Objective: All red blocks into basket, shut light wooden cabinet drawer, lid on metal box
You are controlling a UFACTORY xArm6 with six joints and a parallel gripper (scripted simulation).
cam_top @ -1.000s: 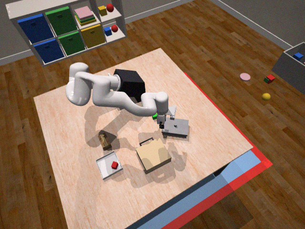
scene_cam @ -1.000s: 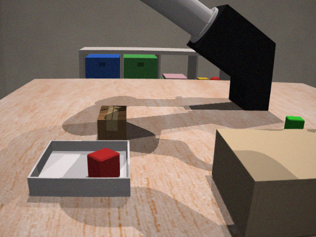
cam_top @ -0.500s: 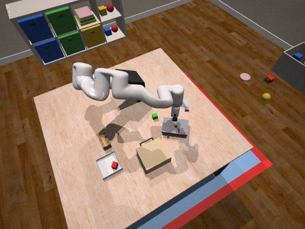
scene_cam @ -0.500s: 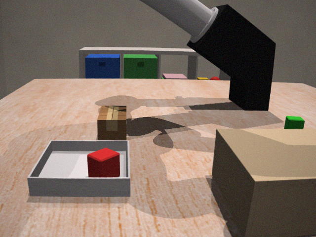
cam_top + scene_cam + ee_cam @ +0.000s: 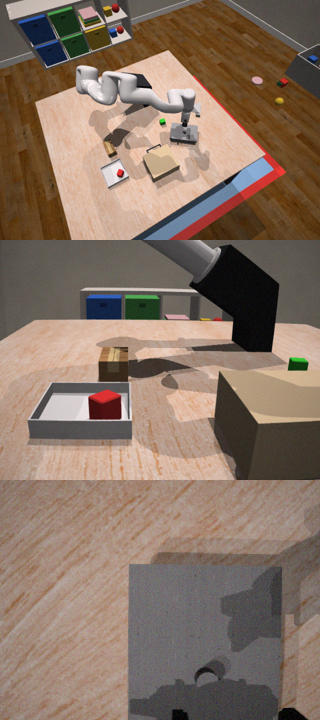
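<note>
My gripper is now 14 cm above the grey lid. Round my hand: drawer (25 cm to the right, 15 cm below, 9 cm ahead); then light wooden cabinet (25 cm to the right, 15 cm below, 11 cm ahead); then metal box (16 cm below).
</note>
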